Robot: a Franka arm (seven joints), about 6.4 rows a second.
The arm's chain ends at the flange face. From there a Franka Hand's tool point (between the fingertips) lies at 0.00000 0.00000 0.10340 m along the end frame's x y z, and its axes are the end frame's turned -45 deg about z.
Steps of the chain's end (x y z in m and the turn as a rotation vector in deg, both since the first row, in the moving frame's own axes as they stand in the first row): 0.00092 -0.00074 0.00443 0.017 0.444 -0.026; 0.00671 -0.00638 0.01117 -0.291 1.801 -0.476; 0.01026 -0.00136 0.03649 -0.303 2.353 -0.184; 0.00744 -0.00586 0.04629 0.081 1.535 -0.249; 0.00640 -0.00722 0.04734 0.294 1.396 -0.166; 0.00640 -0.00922 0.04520 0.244 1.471 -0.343; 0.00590 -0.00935 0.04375 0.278 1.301 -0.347
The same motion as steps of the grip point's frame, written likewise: 0.00176 0.00067 0.00443 -0.302 0.326 -0.026; 0.01119 0.00289 0.01112 -1.479 1.068 -0.476; 0.01084 0.00968 0.03640 -1.878 1.450 -0.184; 0.01147 0.00297 0.04625 -1.028 1.143 -0.249; 0.01179 0.00082 0.04731 -0.779 1.195 -0.166; 0.01324 -0.00044 0.04516 -0.868 1.213 -0.343; 0.01280 -0.00114 0.04372 -0.723 1.117 -0.347
